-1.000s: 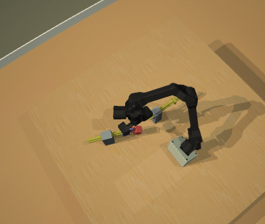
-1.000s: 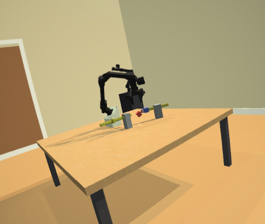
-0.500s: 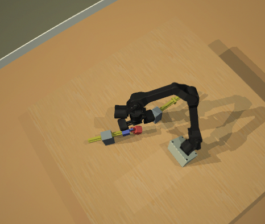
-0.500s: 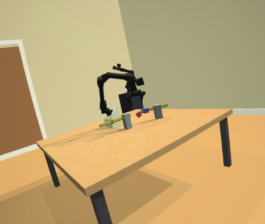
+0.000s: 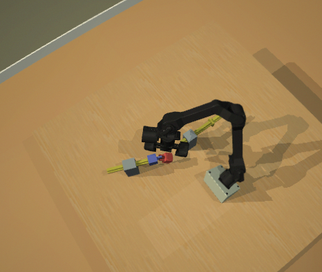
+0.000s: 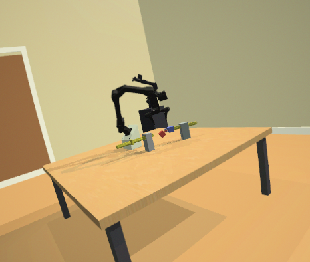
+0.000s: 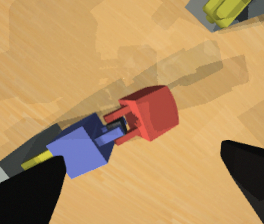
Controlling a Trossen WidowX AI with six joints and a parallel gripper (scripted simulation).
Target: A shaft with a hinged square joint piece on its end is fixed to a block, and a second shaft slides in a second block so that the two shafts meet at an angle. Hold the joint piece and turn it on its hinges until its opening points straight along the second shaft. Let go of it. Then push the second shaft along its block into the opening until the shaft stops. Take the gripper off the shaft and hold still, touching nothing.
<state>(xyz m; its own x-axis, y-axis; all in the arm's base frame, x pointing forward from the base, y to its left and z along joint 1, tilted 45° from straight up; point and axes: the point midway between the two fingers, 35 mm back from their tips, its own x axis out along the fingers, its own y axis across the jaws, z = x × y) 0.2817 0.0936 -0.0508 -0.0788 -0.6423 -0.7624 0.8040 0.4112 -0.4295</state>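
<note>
My gripper tip is 8 cm above the red joint piece.
</note>
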